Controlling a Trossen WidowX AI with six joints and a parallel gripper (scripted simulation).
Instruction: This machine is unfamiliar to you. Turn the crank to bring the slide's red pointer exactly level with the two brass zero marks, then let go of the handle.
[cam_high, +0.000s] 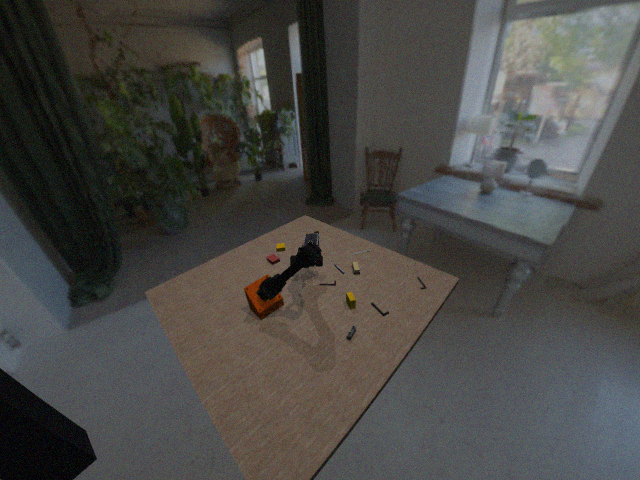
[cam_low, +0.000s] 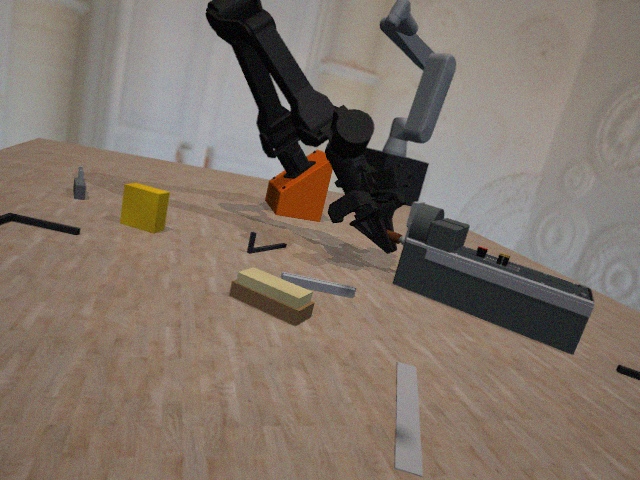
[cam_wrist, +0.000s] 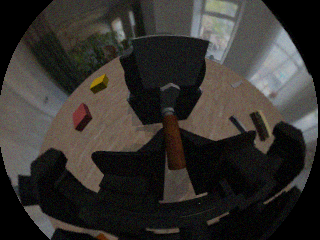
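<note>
Now: the brown crank handle 20 mm behind my gripper tip, 10 mm to the right of it and 20 mm above it. From my gripper tip the other things lie so: red pointer 110 mm ahead, 70 mm to the left, 50 mm above; red block 70 mm behind, 240 mm to the left, 20 mm below; grey bar 80 mm ahead, 170 mm to the right, 30 mm below.
</note>
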